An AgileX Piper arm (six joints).
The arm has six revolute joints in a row. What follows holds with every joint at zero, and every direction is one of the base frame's. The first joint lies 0.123 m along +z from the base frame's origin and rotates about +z. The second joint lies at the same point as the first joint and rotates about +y. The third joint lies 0.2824 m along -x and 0.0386 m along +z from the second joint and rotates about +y. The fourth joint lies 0.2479 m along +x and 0.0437 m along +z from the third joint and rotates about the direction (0.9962, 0, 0.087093). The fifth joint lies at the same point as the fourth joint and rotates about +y. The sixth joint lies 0.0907 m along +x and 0.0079 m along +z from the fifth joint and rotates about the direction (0.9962, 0, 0.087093). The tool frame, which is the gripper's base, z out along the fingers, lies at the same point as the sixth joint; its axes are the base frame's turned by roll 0, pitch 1.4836 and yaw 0 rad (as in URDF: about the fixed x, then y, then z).
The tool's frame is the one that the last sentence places.
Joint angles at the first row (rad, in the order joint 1, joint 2, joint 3, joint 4, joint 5, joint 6):
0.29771, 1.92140, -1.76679, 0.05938, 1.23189, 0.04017
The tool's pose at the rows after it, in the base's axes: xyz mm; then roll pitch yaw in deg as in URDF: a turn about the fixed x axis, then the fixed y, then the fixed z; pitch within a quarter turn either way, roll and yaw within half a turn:
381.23 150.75 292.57 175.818 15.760 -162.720
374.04 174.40 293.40 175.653 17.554 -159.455
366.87 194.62 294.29 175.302 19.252 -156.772
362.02 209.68 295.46 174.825 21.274 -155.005
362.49 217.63 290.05 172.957 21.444 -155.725
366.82 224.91 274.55 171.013 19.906 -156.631
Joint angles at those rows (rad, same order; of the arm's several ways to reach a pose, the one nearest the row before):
0.36416, 1.92141, -1.76680, 0.05939, 1.22500, 0.04015
0.42394, 1.92142, -1.76681, 0.06026, 1.19351, 0.04019
0.47482, 1.92142, -1.76681, 0.06421, 1.16350, 0.04018
0.51130, 1.92142, -1.76682, 0.06962, 1.12766, 0.04018
0.52209, 1.93662, -1.76713, 0.09675, 1.10649, 0.04850
0.52555, 1.97486, -1.76712, 0.13072, 1.09118, 0.05078

